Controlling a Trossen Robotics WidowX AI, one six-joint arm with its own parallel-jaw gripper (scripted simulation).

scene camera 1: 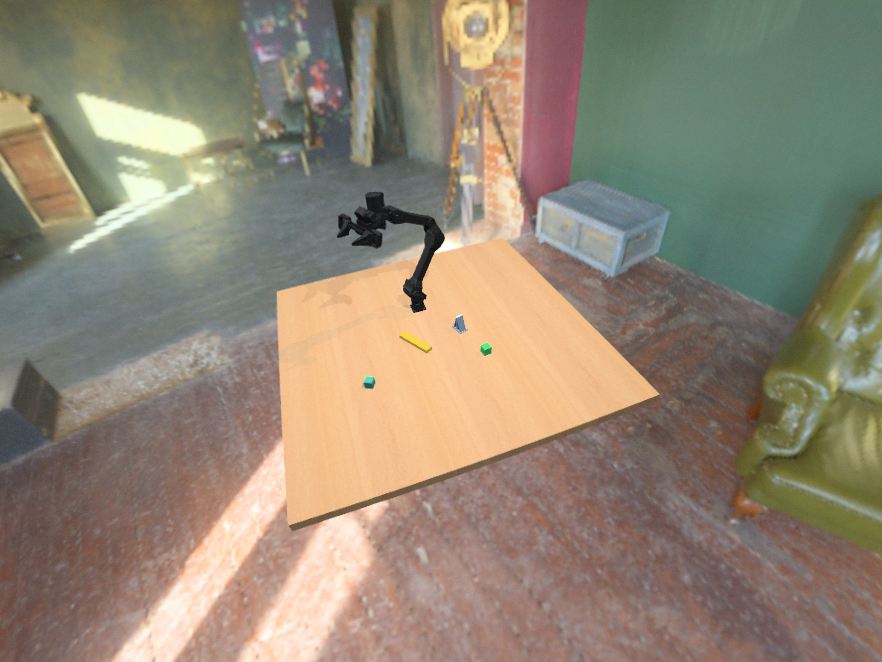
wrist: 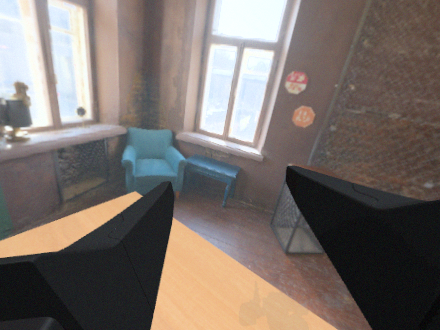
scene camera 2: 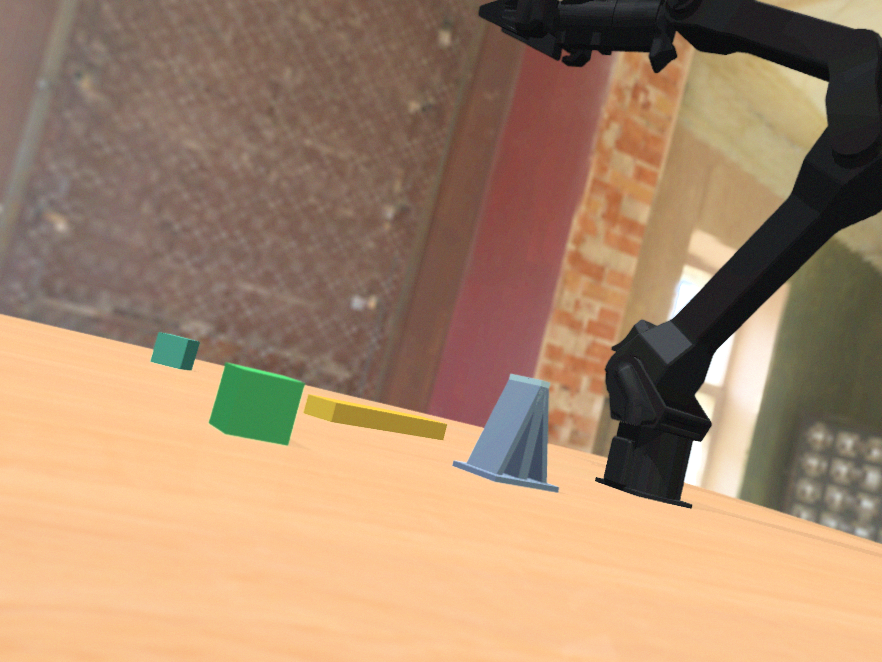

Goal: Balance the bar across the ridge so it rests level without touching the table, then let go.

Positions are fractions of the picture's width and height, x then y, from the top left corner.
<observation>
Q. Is the gripper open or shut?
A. Open.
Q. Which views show the gripper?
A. Scene camera 1, the wrist view and scene camera 2: all of them.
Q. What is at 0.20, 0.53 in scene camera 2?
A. A teal cube.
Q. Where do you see a yellow bar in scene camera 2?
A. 0.38, 0.62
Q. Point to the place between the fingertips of the gripper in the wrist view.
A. At 0.52, 0.55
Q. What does the gripper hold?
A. Nothing.
</observation>
